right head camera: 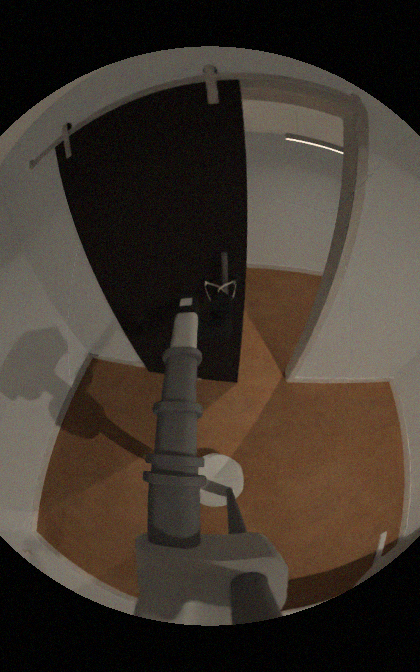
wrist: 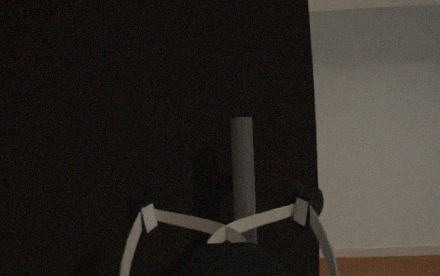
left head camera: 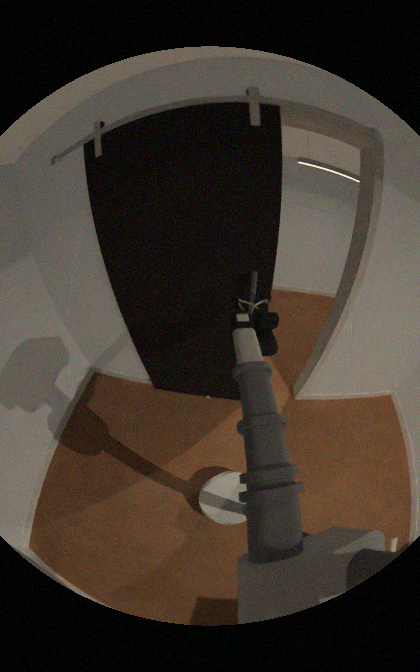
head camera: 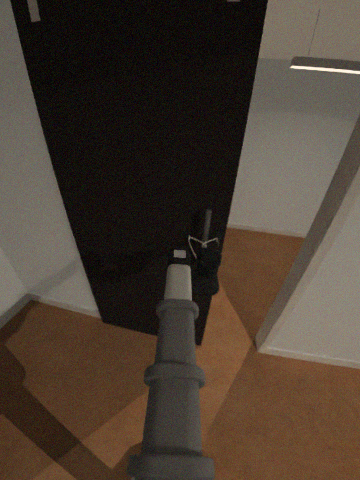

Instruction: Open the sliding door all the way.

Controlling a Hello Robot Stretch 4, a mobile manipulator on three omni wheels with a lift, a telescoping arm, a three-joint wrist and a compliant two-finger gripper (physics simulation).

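Where they show: gripper, fingertip midpoint: point(right head camera: 219, 275) point(wrist: 224, 199) point(left head camera: 250, 294) point(head camera: 202, 232); robot's base at its link origin: point(right head camera: 215, 478) point(left head camera: 227, 496).
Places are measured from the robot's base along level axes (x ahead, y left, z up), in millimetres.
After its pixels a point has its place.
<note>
The black sliding door point(head camera: 140, 150) {z 1440, x 938, y 190 mm} point(left head camera: 185, 225) {z 1419, x 934, y 171 mm} point(right head camera: 160, 200) {z 1471, x 927, y 127 mm} point(wrist: 125, 100) {z 1264, x 912, y 43 mm} hangs partly across the doorway, with a gap at its right side. Its grey vertical bar handle point(head camera: 207, 220) {z 1180, x 813, y -118 mm} point(left head camera: 254, 282) {z 1177, x 812, y -121 mm} point(right head camera: 224, 265) {z 1168, x 813, y -121 mm} point(wrist: 243, 165) {z 1171, x 812, y -119 mm} is near the right edge. My gripper point(head camera: 204, 240) point(left head camera: 253, 301) {z 1145, x 764, y -95 mm} point(right head camera: 220, 284) point(wrist: 224, 199) {z 1145, x 764, y -95 mm} is open at the handle's lower part. In the wrist view one finger is left of the bar and the other right of it, near the door edge. The bar's lower end is hidden behind the finger strips. Contact cannot be told.
The overhead rail point(left head camera: 75, 149) point(right head camera: 45, 153) {z 2033, x 1057, y 780 mm} extends a little left of the door. The door frame point(head camera: 310, 240) {z 1051, x 903, y -714 mm} point(left head camera: 368, 195) {z 1700, x 856, y -705 mm} point(right head camera: 350, 185) {z 1600, x 857, y -706 mm} bounds the gap on the right. A side wall stands at the left. A pale round disc point(left head camera: 222, 495) {z 187, x 23, y 44 mm} point(right head camera: 220, 480) {z 187, x -3, y -45 mm} is low beside the arm.
</note>
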